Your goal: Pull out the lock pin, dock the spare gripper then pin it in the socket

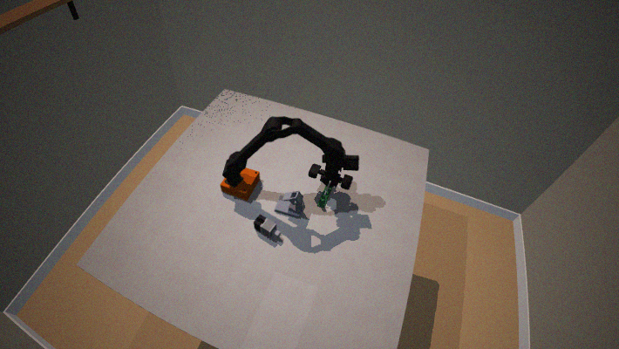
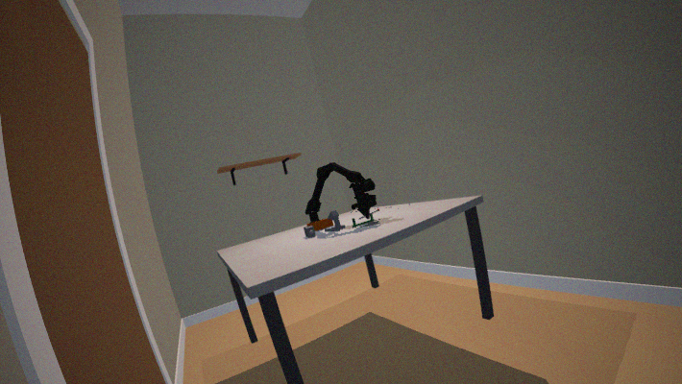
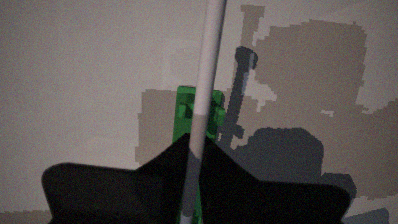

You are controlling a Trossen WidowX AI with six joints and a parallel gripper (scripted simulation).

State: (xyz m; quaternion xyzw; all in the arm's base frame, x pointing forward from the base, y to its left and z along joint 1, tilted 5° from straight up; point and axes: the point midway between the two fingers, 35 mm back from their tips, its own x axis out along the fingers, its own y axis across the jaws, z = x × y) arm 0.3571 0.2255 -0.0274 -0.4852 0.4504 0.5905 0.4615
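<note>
My gripper tip is now 1 cm short of the green pin rest, 4 cm to the left of it and 1 cm below it. The rest, counted from my gripper tip: spare gripper (10 cm behind, 33 cm to the right, 1 cm above); then mount (8 cm behind, 18 cm to the right, 3 cm above).
</note>
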